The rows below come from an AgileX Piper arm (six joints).
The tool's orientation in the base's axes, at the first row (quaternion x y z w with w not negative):
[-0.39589, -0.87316, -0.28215, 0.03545]
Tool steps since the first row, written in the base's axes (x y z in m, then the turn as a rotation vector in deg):
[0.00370, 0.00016, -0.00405, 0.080, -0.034, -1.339]
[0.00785, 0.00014, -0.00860, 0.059, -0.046, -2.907]
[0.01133, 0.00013, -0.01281, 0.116, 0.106, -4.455]
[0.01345, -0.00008, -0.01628, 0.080, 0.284, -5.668]
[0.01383, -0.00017, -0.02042, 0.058, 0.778, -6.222]
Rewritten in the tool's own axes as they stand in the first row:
[-0.00358, 0.00083, 0.00408, -0.460, -0.583, 1.118]
[-0.00773, 0.00166, 0.00855, -0.901, -1.333, 2.422]
[-0.01132, 0.00218, 0.01264, -1.279, -1.932, 3.808]
[-0.01390, 0.00196, 0.01578, -1.481, -2.427, 4.912]
[-0.01540, 0.00026, 0.01926, -1.293, -2.440, 5.630]

